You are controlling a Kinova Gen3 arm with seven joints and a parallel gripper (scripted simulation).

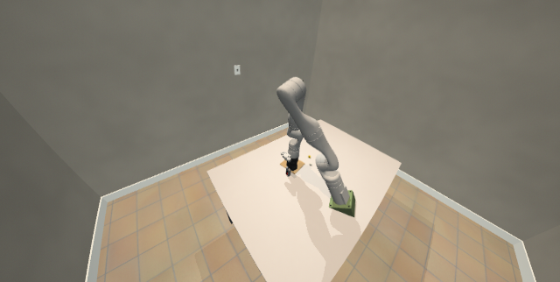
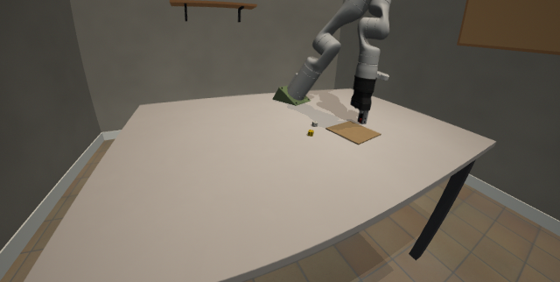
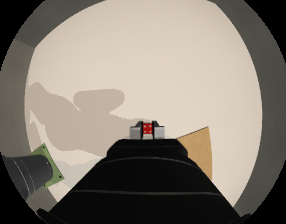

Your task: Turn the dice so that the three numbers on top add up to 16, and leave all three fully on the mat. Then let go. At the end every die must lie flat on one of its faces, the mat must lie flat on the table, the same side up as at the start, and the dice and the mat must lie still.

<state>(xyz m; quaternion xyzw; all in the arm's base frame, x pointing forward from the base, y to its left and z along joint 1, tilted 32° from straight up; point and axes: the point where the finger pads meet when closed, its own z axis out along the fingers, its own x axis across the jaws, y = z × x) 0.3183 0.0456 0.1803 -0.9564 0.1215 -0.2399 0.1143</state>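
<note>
Right now my hand is 4 cm short of the tan mat, 10 cm to the left of it and 2 cm above it. From my hand the other things lie so: white die (6 cm behind, 20 cm to the right, 1 cm below); red die (1 cm below); yellow die (26 cm to the right, 1 cm below).
</note>
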